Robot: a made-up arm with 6 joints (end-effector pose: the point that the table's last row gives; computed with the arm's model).
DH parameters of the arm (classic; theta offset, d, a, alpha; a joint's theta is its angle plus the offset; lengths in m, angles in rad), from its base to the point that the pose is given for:
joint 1: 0 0.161 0 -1.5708
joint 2: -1.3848 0 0.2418 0
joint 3: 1.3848 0 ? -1.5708
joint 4: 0 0.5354 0 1.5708
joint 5: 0 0 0.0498 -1.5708
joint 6: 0 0.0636 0 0
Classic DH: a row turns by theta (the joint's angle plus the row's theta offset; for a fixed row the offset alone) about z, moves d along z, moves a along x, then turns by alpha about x.
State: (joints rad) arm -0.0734 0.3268 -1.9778 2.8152 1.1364 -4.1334
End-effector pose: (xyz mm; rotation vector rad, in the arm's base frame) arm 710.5 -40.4 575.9 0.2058 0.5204 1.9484
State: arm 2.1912 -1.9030 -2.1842 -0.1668 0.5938 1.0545
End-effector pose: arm 471.8 -662.0 383.4 0.2329 0.2871 -0.0175
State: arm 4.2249 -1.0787 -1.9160 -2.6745 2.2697 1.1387
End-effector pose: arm 109.1 283.5 867.8 -2.1031 -0.4742 -0.3369
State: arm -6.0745 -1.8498 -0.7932 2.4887 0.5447 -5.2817
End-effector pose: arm -43.9 -15.3 733.5 -0.3184 0.0849 0.6333
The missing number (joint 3, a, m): 0.1212
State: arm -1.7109 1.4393 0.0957 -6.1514 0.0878 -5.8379
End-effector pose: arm 43.9 352.7 -38.5 -0.7144 1.5956 1.5466
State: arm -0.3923 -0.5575 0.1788 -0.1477 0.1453 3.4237
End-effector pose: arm 266.1 -103.7 -116.9 0.7633 2.8085 -0.0747
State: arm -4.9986 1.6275 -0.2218 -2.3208 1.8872 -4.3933
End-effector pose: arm -29.2 -295.9 -160.2 0.6002 2.1790 0.5711
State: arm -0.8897 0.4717 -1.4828 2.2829 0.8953 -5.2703
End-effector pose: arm 476.1 -565.2 139.3 0.4108 1.4121 0.0473
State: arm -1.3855 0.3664 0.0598 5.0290 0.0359 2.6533
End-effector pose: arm 44.8 6.0 -236.4 0.5492 -2.9812 -0.6733
